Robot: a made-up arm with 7 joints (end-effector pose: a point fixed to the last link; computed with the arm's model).
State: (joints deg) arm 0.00 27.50 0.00 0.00 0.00 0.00 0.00
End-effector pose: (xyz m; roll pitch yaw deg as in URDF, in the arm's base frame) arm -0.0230 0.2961 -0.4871 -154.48 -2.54 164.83
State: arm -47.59 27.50 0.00 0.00 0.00 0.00 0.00
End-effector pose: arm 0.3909 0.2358 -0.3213 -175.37 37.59 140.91
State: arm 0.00 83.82 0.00 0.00 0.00 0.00 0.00
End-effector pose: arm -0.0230 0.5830 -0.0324 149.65 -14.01 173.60
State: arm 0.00 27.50 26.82 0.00 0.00 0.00 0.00
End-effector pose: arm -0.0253 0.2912 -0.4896 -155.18 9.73 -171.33
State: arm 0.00 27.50 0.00 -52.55 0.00 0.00 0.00
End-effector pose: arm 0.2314 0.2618 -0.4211 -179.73 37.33 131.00
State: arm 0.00 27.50 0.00 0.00 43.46 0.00 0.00
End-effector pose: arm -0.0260 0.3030 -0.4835 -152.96 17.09 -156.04
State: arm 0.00 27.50 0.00 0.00 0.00 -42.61 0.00
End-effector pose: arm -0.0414 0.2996 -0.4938 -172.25 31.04 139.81
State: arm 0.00 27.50 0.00 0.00 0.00 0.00 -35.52
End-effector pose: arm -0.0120 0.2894 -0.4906 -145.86 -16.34 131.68
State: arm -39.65 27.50 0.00 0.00 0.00 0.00 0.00
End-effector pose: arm 0.3343 0.2538 -0.3707 -170.02 31.57 146.67
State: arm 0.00 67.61 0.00 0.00 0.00 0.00 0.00
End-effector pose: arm -0.0230 0.5490 -0.1894 166.11 -11.67 169.92
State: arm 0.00 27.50 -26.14 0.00 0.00 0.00 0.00
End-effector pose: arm -0.0186 0.2995 -0.4853 -148.96 -13.21 140.80
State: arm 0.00 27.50 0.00 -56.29 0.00 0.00 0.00
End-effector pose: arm 0.2453 0.2555 -0.4090 176.99 39.42 127.23
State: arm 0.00 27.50 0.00 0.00 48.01 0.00 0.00
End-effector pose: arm -0.0266 0.3036 -0.4832 -151.99 18.97 -151.70
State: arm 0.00 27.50 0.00 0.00 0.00 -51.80 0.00
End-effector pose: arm -0.0443 0.3011 -0.4967 -179.10 36.89 131.72
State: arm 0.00 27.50 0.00 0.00 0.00 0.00 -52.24
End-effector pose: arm -0.0089 0.2844 -0.4932 -139.07 -20.56 114.68
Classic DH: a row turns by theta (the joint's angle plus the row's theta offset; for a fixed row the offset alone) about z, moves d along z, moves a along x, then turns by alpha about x. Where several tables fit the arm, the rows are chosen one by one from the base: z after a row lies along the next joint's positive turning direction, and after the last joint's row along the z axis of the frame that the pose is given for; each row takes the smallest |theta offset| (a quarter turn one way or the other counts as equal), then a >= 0, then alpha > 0; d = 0 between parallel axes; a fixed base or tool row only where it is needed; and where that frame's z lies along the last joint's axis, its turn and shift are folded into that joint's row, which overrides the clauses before.
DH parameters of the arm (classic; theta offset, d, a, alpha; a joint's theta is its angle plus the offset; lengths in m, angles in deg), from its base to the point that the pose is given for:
base (fixed): 0 -0.0015 -0.0161 -70
joint 1: -90 0.0173 0.004 -90
joint 2: 70 0.0036 -0.0132 90
joint 3: 90 -0.2743 0.0414 -90
joint 4: 0 0.0078 -0.0632 90
joint 5: 0 -0.3221 0.0118 -90
joint 6: 0 -0.0213 -0.0069 90
joint 7: -11.04 0.0103 0.0022 127.77
tool (fixed): -174.09 -0.0277 0 0

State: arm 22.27 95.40 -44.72 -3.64 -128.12 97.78 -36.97
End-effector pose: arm -0.0922 0.6190 0.1080 -55.23 52.21 -104.20
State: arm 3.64 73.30 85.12 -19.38 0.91 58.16 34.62
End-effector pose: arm -0.0264 0.5908 -0.0395 -122.44 39.38 -70.33
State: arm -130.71 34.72 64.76 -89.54 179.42 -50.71 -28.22
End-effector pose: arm 0.0758 0.3040 0.3842 82.76 -24.31 178.56
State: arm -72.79 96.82 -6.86 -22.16 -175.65 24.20 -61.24
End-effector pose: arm 0.1041 0.5530 0.2362 20.88 12.62 -18.44
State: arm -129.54 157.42 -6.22 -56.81 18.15 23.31 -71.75
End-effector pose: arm -0.4515 0.3170 0.1243 104.90 47.69 -162.48
